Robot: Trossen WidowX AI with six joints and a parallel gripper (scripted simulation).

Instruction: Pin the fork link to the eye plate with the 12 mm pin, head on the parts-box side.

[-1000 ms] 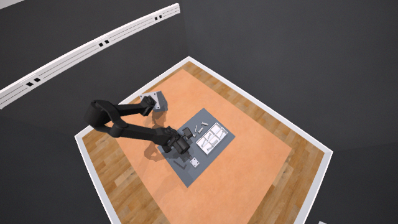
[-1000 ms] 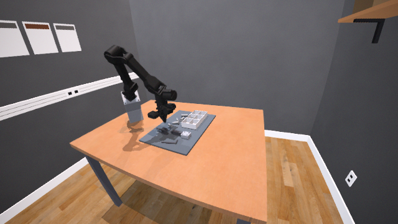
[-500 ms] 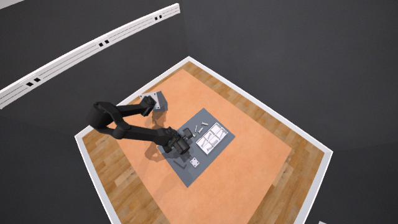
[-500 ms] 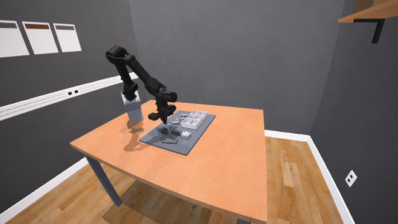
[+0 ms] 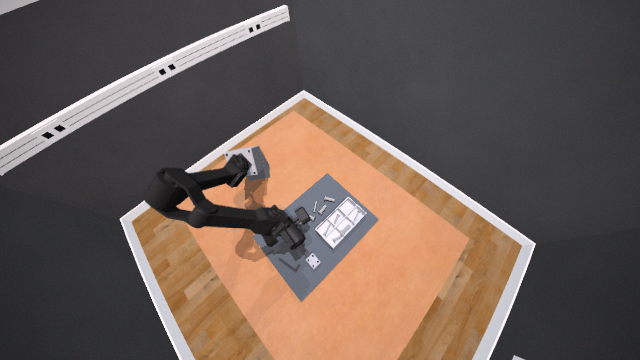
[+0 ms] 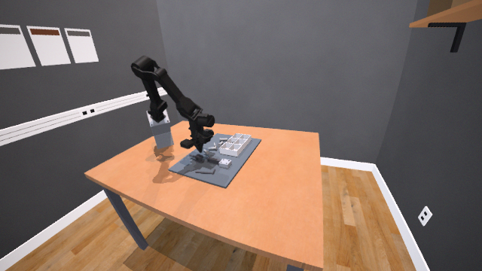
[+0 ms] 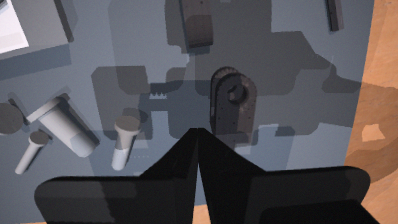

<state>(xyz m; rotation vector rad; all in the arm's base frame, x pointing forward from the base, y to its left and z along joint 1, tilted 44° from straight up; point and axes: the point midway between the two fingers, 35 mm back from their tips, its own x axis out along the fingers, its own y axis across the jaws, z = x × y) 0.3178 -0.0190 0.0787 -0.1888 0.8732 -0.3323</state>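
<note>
My gripper is now 10 mm past the dark fork link, 20 mm to the left of it and 60 mm above it. Round my hand: grey mat 70 mm ahead, 80 mm to the left, 80 mm below; then thick headed pin 20 mm ahead, 100 mm to the left, 60 mm below; then dark flat bar 70 mm ahead, 20 mm to the right, 60 mm below.
</note>
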